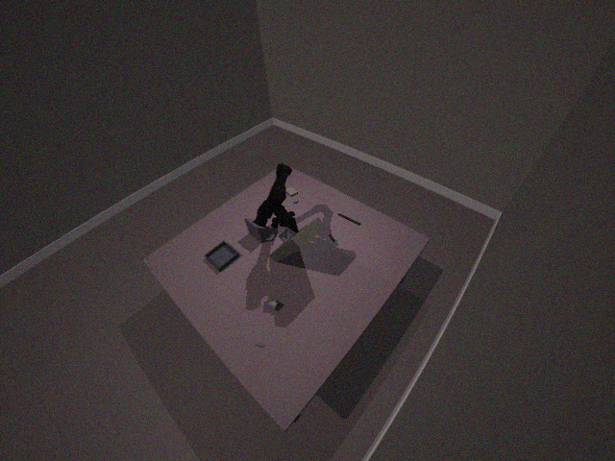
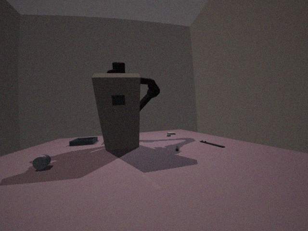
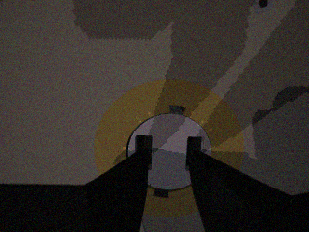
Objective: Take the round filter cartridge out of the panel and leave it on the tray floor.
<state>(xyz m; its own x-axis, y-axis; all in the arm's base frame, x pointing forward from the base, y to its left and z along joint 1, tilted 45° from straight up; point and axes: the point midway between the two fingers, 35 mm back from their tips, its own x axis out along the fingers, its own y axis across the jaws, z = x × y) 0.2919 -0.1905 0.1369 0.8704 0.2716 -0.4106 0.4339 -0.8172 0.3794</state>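
The round filter cartridge is 20 mm ahead of my gripper tip and 10 mm below it. The rest, counted from my gripper tip: dark square tray (430 mm behind, 230 mm to the right, 270 mm below); then pale block (430 mm behind, 470 mm to the left, 270 mm below).
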